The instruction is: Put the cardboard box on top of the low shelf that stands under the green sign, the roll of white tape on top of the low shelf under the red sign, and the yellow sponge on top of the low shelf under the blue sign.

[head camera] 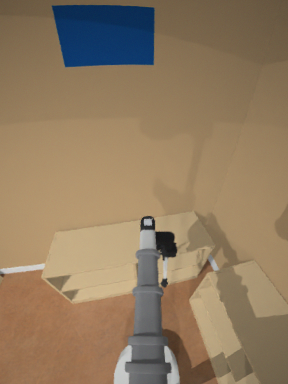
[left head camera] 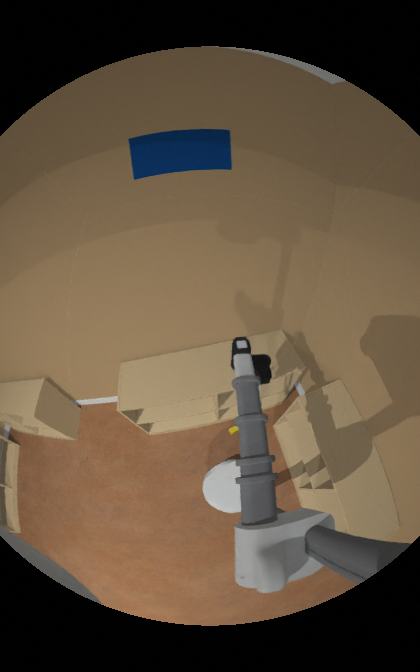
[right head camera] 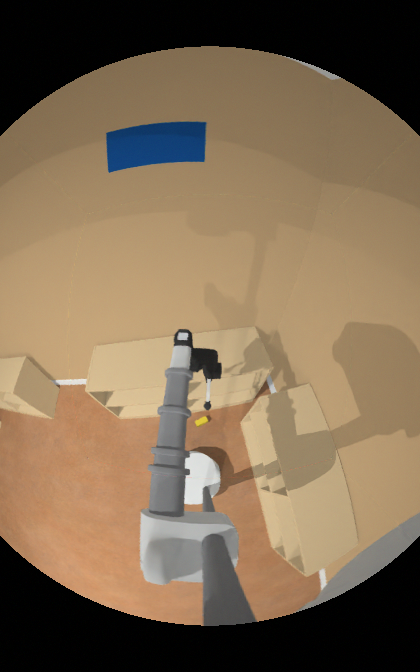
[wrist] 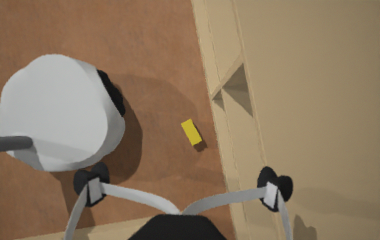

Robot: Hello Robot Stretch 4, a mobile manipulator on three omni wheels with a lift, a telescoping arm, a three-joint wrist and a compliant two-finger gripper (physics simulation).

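Frame: origin at the robot's base, x ahead, y left, z up, level; centimetres.
Where they show: gripper, fingertip midpoint: [head camera: 162, 268] [wrist: 184, 178].
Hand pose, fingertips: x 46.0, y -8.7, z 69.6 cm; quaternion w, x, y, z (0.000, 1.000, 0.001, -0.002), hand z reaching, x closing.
Each offset is from my fingertips to the centre of the thing. Level surfaces: height alone.
The yellow sponge @(dx +1.6, dy +3.6, dz -69.3 cm) [left head camera: 233, 430] [right head camera: 202, 421] [wrist: 191, 132] lies on the floor between the robot's base and the low shelf @(dz -11.4 cm) [head camera: 95, 247] [left head camera: 175, 375] [right head camera: 135, 367] [wrist: 320, 100] under the blue sign @(dx +47.2, dy +25.6, dz +102.6 cm) [head camera: 107, 36] [left head camera: 181, 154] [right head camera: 157, 146]. The sponge does not show in the head camera view. My gripper [wrist: 184, 178] is open and empty, high above the floor and the front edge of that shelf. In the wrist view the sponge shows above the gap between the fingertips, well below them in height. The cardboard box, the white tape, and the green and red signs do not show.
A second low shelf [head camera: 260, 310] [left head camera: 350, 440] [right head camera: 320, 500] stands along the right wall, with my arm's shadow on it. Another shelf [left head camera: 60, 410] [right head camera: 37, 390] stands at the left. My round white base [left head camera: 222, 487] [right head camera: 202, 477] [wrist: 55, 110] is close to the sponge.
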